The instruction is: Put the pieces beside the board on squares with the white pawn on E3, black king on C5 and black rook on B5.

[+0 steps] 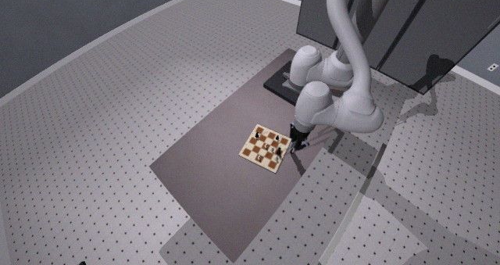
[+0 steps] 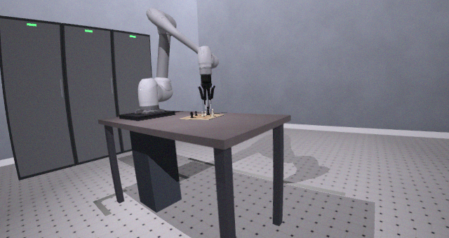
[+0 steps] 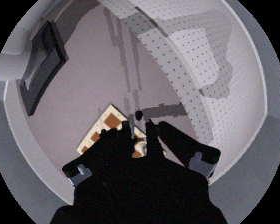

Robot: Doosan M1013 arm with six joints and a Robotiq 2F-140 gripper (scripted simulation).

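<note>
Now: the black chess piece 60 mm to the right of my hand, 50 mm ahead of it and 40 mm below it. Also, from my hand: chessboard (130 mm to the right, 70 mm below, 60 mm ahead).
</note>
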